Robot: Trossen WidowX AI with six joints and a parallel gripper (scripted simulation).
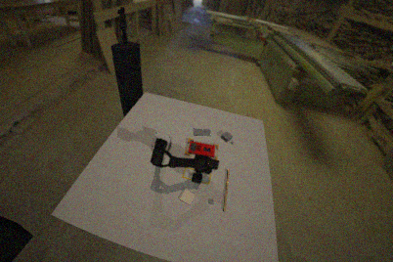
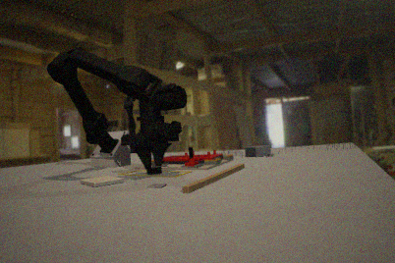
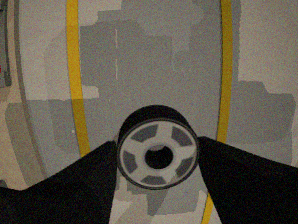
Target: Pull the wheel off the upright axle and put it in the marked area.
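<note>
The wheel is right at my gripper tip. Round my gripper tip: flat tan tile (10 mm behind, 170 mm to the right); then axle (50 mm ahead, 110 mm to the left, 30 mm above); then wooden stick (220 mm ahead, 20 mm to the right).
</note>
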